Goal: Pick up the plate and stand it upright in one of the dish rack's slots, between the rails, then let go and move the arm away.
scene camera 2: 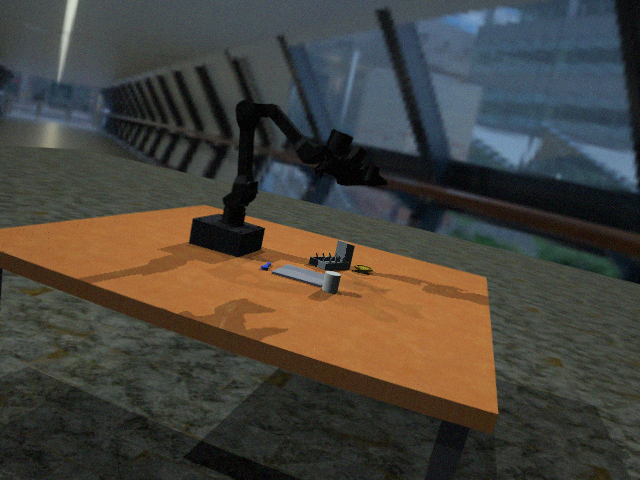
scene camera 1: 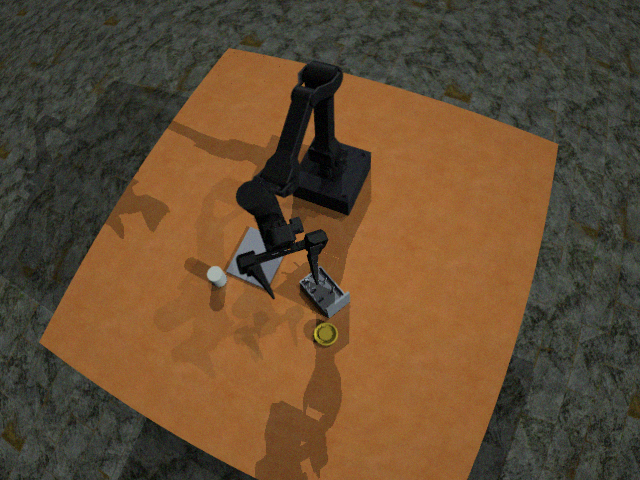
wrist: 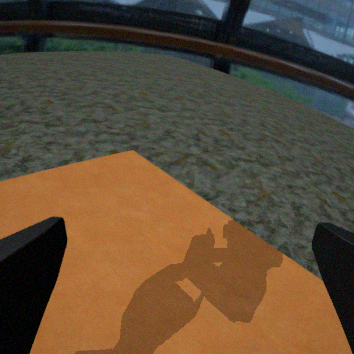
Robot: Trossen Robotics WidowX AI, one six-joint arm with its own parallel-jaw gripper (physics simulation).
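Observation:
The yellow round plate [scene camera 1: 326,334] [scene camera 2: 362,269] lies on the table close to the end of the dish rack that has the raised panel. The grey dish rack [scene camera 1: 339,304] [scene camera 2: 344,255] has low walls, short upright rails inside and a tall panel at that end. My gripper [scene camera 1: 294,290] [scene camera 2: 381,181] [wrist: 194,235] is open and empty, high above the table. In scene camera 1, one finger overlaps the rack in the picture and partly hides it. Neither plate nor rack shows in the wrist view.
A flat grey slab [scene camera 1: 239,263] [scene camera 2: 296,274] lies beside the rack, partly under the arm in scene camera 1. A white cylinder [scene camera 1: 216,276] [scene camera 2: 331,282] stands by the slab. A small blue object [scene camera 2: 265,266] lies near the slab's other end. Arm shadows cross the orange table [scene camera 1: 429,248] [scene camera 2: 392,330] [wrist: 115,200].

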